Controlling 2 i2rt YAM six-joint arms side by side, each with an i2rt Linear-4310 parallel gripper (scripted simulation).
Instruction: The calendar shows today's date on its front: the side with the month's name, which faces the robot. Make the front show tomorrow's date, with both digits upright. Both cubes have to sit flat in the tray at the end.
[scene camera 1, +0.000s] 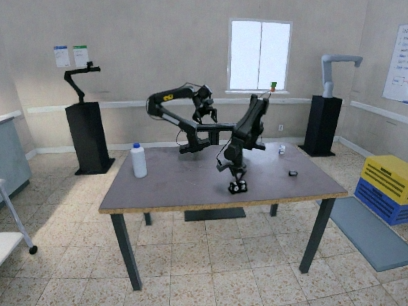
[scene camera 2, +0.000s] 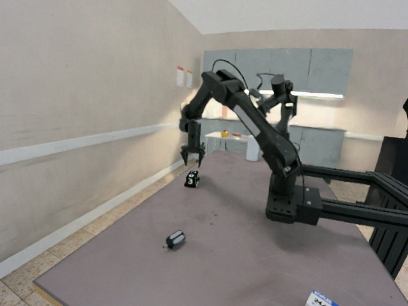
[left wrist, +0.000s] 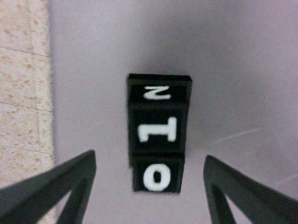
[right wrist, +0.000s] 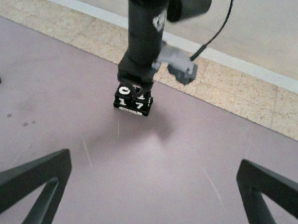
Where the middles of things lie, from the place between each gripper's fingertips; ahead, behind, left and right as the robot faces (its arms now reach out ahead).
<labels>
I see my left gripper 8 cm above the black tray (left wrist: 186, 81), 2 cm to the right of it and 1 cm past it.
Right now the black tray is 31 cm below my right hand, 21 cm ahead of it and 13 cm to the left of it.
</labels>
